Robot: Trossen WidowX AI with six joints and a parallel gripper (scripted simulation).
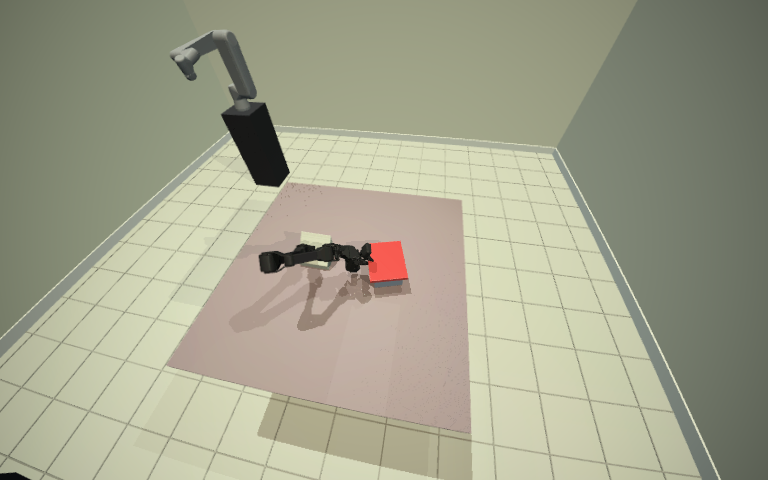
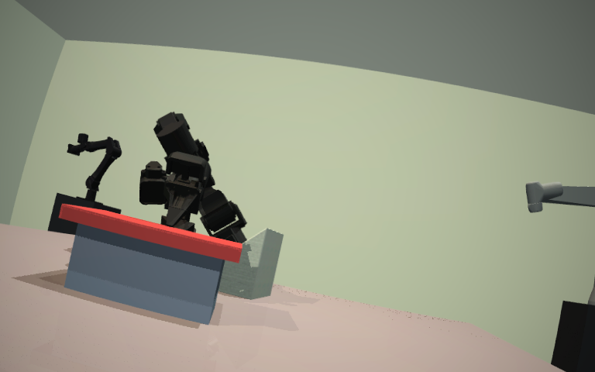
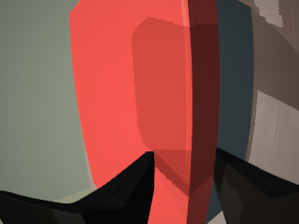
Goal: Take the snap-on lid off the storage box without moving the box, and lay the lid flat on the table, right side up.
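The red lid is 7 cm ahead of my gripper tip and 2 cm to the left of it. From my gripper tip the other things lie so: storage box (7 cm ahead, 2 cm to the left, 4 cm below).
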